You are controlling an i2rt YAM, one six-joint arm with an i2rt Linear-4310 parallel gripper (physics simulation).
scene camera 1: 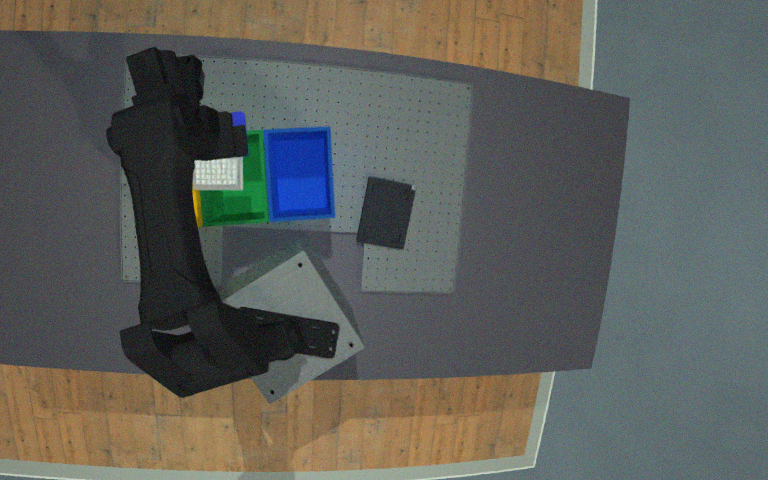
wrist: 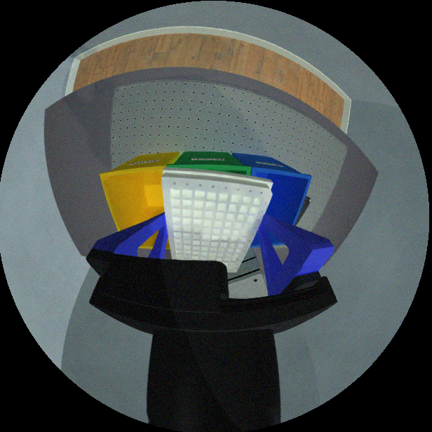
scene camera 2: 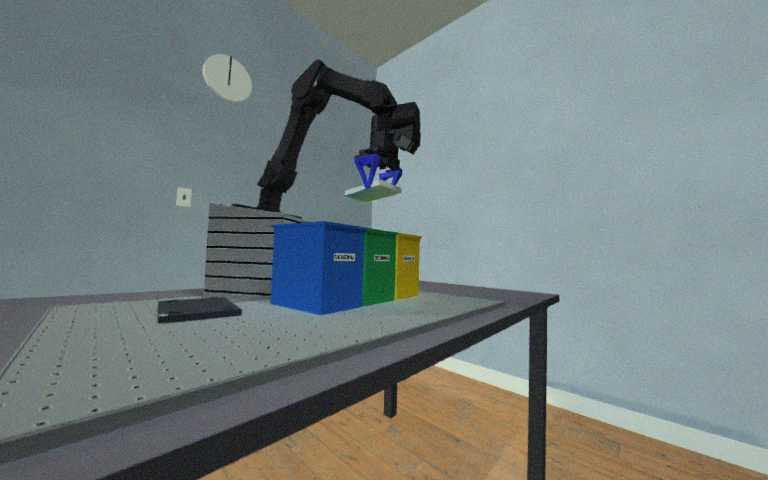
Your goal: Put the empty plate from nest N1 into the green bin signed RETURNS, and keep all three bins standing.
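Seen in the pictures: gripper, fingertip midpoint: (scene camera 1: 217,141) (scene camera 2: 377,192); arm's base at its link origin: (scene camera 1: 286,332) (scene camera 2: 267,214).
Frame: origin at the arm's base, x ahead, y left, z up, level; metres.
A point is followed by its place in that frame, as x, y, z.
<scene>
My gripper (scene camera 2: 380,184) {0.332, 0.173, 0.043} (wrist: 212,216) is shut on the white plate (scene camera 1: 218,173) {0.278, 0.160, 0.050} (scene camera 2: 370,193) {0.314, 0.162, 0.043} (wrist: 215,215), with one blue finger on each side of it. The plate hangs roughly level, above the bins' rims and apart from them. In the first scene view it overlaps the left part of the green bin (scene camera 1: 249,198) {0.224, 0.139, -0.232} (scene camera 2: 378,283) {0.355, 0.165, -0.186} (wrist: 187,161); the arm hides part of that bin. The blue bin (scene camera 1: 300,169) {0.314, 0.032, -0.232} (scene camera 2: 303,266) {0.343, -0.024, -0.145} (wrist: 285,200) and the yellow bin (scene camera 1: 197,210) {0.196, 0.212, -0.055} (scene camera 2: 406,280) {0.323, 0.292, -0.186} (wrist: 130,195) stand upright on either side. The labels are too blurred to read.
A dark flat block (scene camera 1: 386,212) {0.252, -0.192, -0.223} (scene camera 2: 198,310) {0.308, -0.198, -0.223} lies on the perforated board (scene camera 1: 419,135) {0.456, -0.237, -0.235} (scene camera 2: 113,362) {0.494, -0.288, -0.235} (wrist: 200,115), beyond the blue bin. The grey arm pedestal (scene camera 1: 317,294) {0.084, -0.047, -0.004} (scene camera 2: 237,254) {0.068, -0.092, -0.126} stands near the bins' rear side. The arm covers much of the yellow bin in the first scene view.
</scene>
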